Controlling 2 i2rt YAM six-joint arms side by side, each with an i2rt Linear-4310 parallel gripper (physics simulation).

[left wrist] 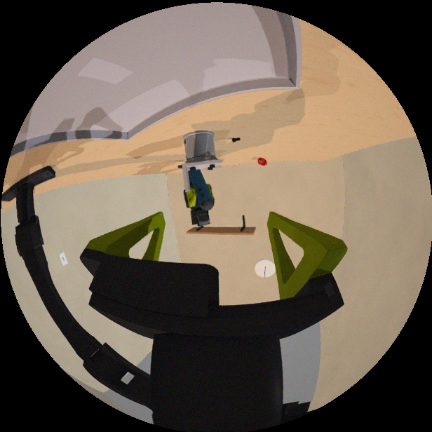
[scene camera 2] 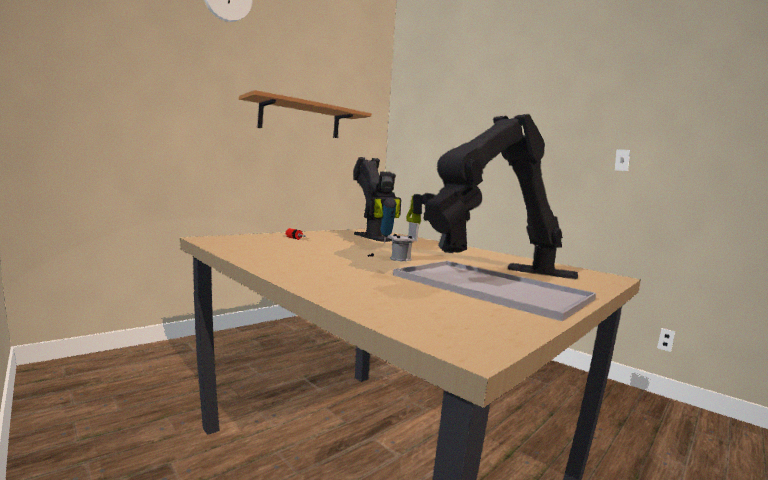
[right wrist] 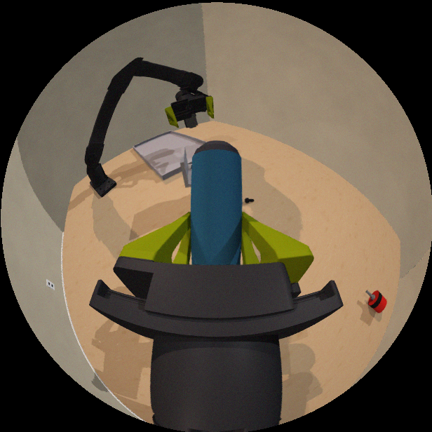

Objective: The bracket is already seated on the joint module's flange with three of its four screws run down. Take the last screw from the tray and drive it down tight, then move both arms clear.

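Frame: origin at the left arm's base, x right, y ahead, z up, level; centimetres.
Seen in the pictures: left gripper, fingertip midpoint: point(scene camera 2: 423, 221); right gripper, fingertip midpoint: point(scene camera 2: 389, 215); left arm's base, link origin: point(scene camera 2: 542, 272); right arm's base, link origin: point(scene camera 2: 373, 237).
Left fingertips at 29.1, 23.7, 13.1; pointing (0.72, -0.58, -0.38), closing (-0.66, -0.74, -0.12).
Note:
Offsets run from my left fingertips to a thing's top centre, as dx, dy, dz. "pt": to the spot under its first point.
My right gripper point(scene camera 2: 387, 209) point(right wrist: 215, 217) is shut on a blue screwdriver {pt +21.9, -23.9, -2.9} point(scene camera 2: 387, 219) point(left wrist: 201, 186) point(right wrist: 216, 200). The driver points down beside the bracket; whether its tip touches anything is unclear. The grey joint module {+11.0, -12.3, -6.7} point(scene camera 2: 401, 249) point(left wrist: 199, 146) stands upright on the table, with the light grey bracket point(scene camera 2: 414, 229) point(left wrist: 186, 177) point(right wrist: 185, 169) on top. Dark screw heads show at the bracket; their number is unclear. A loose black screw {+19.5, -9.1, -12.0} point(scene camera 2: 370, 254) point(left wrist: 236, 140) point(right wrist: 249, 200) lies on the table beside the module. My left gripper point(right wrist: 195, 120) is open and empty, high over the tray side.
A shallow grey tray {-19.7, +4.6, -11.5} point(scene camera 2: 532, 288) point(left wrist: 175, 45) point(right wrist: 162, 150) lies beside the module, below my left arm. A red cylinder {+55.8, -19.4, -9.7} point(scene camera 2: 294, 233) point(left wrist: 262, 161) point(right wrist: 377, 301) with a black band and a metal shaft lies near the table's far left edge in scene camera 2.

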